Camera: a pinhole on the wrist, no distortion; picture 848 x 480 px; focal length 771.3 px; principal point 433.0 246.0 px. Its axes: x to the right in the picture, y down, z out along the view. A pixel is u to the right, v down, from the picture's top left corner.
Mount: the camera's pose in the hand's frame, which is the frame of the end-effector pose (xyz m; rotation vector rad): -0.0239 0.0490 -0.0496 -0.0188 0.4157 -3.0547
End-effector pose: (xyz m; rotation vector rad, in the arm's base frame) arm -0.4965 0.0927 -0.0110 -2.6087 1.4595 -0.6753
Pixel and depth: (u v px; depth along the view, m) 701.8 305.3 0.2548
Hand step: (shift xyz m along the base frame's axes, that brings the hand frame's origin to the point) 0.0649 0.0838 -0.1960
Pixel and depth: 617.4 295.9 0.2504
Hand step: 0.0714 0.0573 -0.1850
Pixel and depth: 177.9 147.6 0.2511
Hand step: 0.0964 -0.0900 -0.1644
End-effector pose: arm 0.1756 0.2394 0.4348 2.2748 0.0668 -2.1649
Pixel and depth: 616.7 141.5 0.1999
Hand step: -0.1530 -0.0255 0.0608
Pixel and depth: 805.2 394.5 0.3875
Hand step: -0.3181 0.1220 0.1870
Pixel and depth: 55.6 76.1 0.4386
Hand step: -0.3866 -0.0437 -0.2143
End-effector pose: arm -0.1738 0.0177 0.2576 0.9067 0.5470 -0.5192
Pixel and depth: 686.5 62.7 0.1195
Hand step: -0.0041 -0.0281 0.1011
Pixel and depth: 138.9 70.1 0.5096
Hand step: 0.2562 -0.4084 0.1470
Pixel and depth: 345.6 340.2 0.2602
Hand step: 0.0207 -0.1888 0.0598
